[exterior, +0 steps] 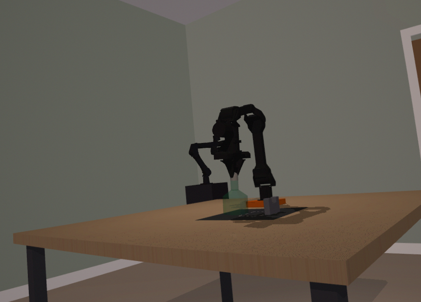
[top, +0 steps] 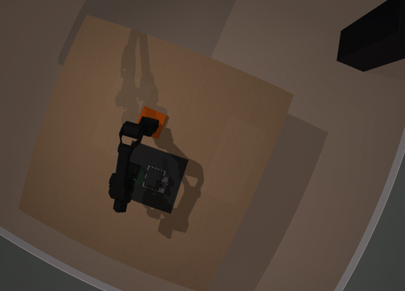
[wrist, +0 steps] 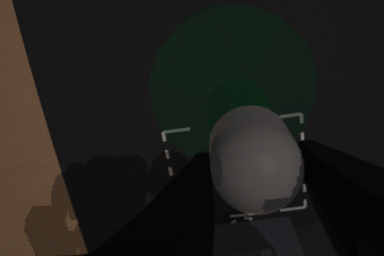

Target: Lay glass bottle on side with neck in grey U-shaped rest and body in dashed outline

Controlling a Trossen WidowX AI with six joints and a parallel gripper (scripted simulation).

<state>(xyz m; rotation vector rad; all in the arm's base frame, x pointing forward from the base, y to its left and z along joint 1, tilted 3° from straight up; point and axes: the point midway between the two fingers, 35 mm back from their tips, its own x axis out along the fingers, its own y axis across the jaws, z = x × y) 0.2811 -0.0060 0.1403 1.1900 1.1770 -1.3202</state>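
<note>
Now: gripper tip 140 mm above the black mat and 70 mm to the right of it. Also, from my gripper tip: green glass bottle (50 mm below).
</note>
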